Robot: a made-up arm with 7 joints.
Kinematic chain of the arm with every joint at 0, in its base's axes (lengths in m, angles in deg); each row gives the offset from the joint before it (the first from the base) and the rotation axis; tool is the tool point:
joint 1: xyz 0 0.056 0 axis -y
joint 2: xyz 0 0.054 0 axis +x
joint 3: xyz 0 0 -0.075 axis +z
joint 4: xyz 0 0 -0.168 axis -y
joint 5: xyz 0 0 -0.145 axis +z
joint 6: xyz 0 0 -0.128 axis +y
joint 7: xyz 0 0 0 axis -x
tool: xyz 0 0 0
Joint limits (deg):
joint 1: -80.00..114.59
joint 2: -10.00..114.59
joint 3: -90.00..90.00
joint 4: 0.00..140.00
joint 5: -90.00..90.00
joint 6: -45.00..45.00
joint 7: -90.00..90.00
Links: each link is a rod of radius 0.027 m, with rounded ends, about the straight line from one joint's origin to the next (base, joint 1, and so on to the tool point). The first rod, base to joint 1, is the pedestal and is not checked.
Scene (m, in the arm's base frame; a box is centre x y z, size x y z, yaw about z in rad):
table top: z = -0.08
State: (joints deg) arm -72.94 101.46 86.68 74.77 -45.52 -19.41 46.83
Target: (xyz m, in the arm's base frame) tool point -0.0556 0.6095 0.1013
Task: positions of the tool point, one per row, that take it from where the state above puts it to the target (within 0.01 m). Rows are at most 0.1 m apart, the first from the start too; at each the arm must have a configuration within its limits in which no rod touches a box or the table.
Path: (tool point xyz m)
1: 0.2709 0.4119 0.1521
2: 0.2100 0.4558 0.2047
3: 0.1377 0.4967 0.2310
4: 0.0651 0.5334 0.2291
5: 0.0034 0.5650 0.2016
6: -0.0386 0.5906 0.1557
7: -0.0556 0.6095 0.1013

